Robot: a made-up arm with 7 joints.
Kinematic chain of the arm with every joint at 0, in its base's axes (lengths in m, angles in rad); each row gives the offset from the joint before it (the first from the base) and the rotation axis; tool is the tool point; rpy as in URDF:
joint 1: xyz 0 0 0.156 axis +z
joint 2: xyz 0 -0.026 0.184 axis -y
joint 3: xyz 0 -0.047 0.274 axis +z
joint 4: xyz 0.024 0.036 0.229 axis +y
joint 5: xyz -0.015 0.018 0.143 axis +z
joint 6: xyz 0 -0.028 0.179 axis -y
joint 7: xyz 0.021 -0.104 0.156 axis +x
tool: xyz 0 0 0 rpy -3.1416 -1.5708 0
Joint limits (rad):
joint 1: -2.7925..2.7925
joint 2: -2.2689..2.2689
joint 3: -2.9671..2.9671
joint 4: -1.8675..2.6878
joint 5: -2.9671..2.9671
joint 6: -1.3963..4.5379
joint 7: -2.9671..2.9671
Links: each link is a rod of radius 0.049 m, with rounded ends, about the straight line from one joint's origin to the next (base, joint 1, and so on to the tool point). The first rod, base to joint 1, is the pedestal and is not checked.
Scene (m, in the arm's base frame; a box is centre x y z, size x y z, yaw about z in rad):
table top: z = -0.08
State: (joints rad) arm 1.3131 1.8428 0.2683 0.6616 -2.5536 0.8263 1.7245
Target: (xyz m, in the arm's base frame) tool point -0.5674 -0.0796 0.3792
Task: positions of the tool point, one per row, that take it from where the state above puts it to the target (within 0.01 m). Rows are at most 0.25 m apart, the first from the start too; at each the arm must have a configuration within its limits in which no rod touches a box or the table.
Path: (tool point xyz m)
1: -0.5509 -0.6456 0.3760
2: -0.6183 -0.4567 0.4016
3: -0.6241 -0.2586 0.4018
4: -0.5674 -0.0796 0.3792

